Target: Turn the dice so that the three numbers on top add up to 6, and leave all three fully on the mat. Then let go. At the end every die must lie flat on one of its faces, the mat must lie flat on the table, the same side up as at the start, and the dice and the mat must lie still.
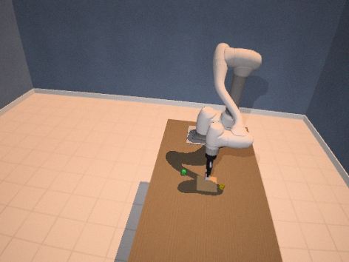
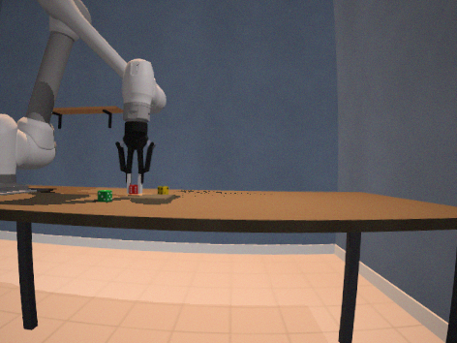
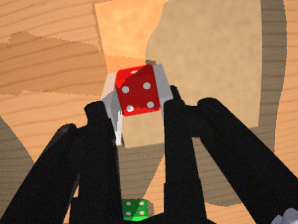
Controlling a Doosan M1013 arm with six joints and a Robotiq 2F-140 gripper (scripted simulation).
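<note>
Now: the red die 20 mm below my hand. From my hand the other things lie so: yellow die: 120 mm to the left, 50 mm ahead, 30 mm below; then tan mat: 50 mm ahead, 40 mm below, 10 mm to the left; then green die: 170 mm to the right, 30 mm below.
</note>
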